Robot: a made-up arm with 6 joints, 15 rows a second.
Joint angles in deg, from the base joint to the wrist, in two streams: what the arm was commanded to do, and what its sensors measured. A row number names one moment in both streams.
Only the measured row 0 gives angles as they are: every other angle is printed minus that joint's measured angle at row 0.
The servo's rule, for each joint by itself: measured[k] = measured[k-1] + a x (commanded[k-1-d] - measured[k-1]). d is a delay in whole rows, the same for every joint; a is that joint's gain. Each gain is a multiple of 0.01, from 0.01 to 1. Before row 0 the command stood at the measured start. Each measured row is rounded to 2 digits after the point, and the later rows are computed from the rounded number. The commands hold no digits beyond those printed.
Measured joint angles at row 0:
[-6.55, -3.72, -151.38, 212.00, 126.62, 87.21]
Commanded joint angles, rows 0 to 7:
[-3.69, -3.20, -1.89, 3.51, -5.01, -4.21]
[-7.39, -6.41, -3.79, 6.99, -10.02, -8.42]
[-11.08, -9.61, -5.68, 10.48, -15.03, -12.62]
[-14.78, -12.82, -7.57, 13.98, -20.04, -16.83]
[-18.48, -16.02, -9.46, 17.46, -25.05, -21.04]
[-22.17, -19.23, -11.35, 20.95, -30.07, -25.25]
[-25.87, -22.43, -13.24, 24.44, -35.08, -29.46]
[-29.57, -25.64, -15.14, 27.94, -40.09, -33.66]
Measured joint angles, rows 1 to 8:
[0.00, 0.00, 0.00, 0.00, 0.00, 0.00]
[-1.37, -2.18, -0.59, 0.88, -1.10, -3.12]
[-3.60, -5.06, -1.58, 2.41, -3.06, -7.04]
[-6.37, -8.15, -2.85, 4.43, -5.69, -11.17]
[-9.48, -11.33, -4.31, 6.82, -8.85, -15.36]
[-12.81, -14.52, -5.91, 9.48, -12.41, -19.56]
[-16.27, -17.72, -7.60, 12.35, -16.30, -23.77]
[-19.82, -20.92, -9.35, 15.37, -20.43, -27.98]
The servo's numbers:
d 1
a 0.37 0.68 0.31 0.25 0.22 0.74

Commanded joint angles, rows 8 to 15:
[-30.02, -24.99, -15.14, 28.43, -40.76, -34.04]
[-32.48, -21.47, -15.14, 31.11, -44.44, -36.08]
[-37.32, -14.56, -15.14, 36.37, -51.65, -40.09]
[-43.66, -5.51, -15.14, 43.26, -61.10, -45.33]
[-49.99, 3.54, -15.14, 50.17, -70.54, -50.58]
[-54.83, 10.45, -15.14, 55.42, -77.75, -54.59]
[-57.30, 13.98, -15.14, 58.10, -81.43, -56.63]
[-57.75, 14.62, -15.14, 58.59, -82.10, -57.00]
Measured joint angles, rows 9 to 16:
[-23.43, -24.13, -11.14, 18.51, -24.76, -32.18]
[-25.87, -24.71, -12.38, 20.99, -28.28, -33.56]
[-28.32, -22.51, -13.24, 23.52, -31.84, -35.42]
[-31.65, -17.10, -13.83, 26.73, -36.20, -38.88]
[-36.09, -9.22, -14.24, 30.86, -41.68, -43.65]
[-41.23, -0.54, -14.52, 35.69, -48.03, -48.78]
[-46.26, 6.93, -14.71, 40.62, -54.57, -53.08]
[-50.34, 11.72, -14.84, 44.99, -60.48, -55.71]

